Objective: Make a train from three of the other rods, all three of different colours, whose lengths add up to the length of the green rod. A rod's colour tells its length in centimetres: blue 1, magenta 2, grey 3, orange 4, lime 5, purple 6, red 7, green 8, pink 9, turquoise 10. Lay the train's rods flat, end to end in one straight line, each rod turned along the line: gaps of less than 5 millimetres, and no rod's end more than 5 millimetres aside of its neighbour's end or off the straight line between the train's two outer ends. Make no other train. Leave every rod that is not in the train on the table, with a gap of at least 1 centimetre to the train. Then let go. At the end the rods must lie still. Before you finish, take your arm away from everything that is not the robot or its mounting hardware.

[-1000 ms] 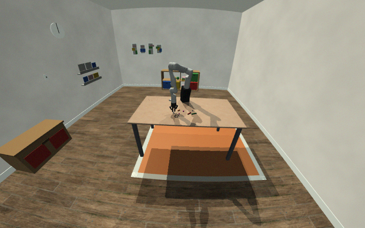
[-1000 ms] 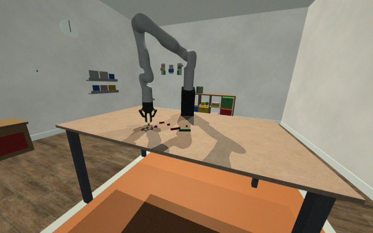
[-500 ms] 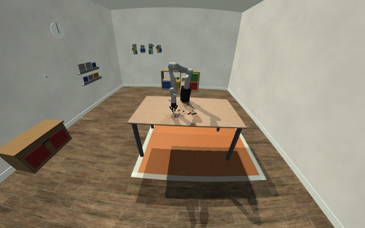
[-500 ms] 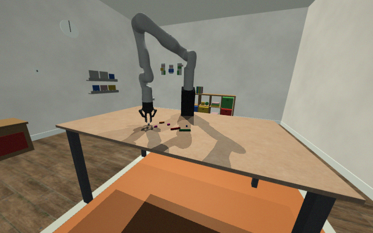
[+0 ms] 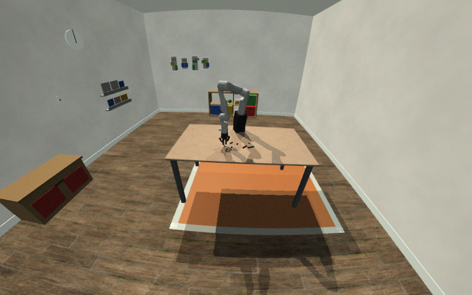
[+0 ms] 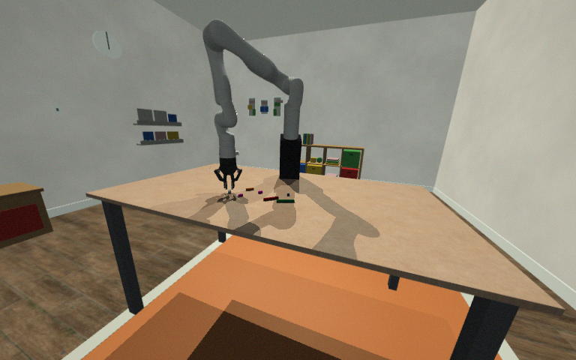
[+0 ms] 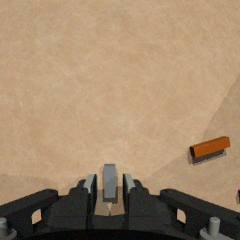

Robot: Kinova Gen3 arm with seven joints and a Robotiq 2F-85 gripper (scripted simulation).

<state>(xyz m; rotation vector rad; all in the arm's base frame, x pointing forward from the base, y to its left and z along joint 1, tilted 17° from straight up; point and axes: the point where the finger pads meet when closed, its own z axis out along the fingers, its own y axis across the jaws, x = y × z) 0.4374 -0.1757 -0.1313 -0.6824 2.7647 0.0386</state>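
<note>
My hand is 30 mm above the grey rod. Also, from my hand: red rod 230 mm to the left, 30 mm below, 10 mm ahead; then blue rod 280 mm to the left, 70 mm behind, 30 mm below; then orange rod 70 mm to the left, 70 mm behind, 30 mm below.
</note>
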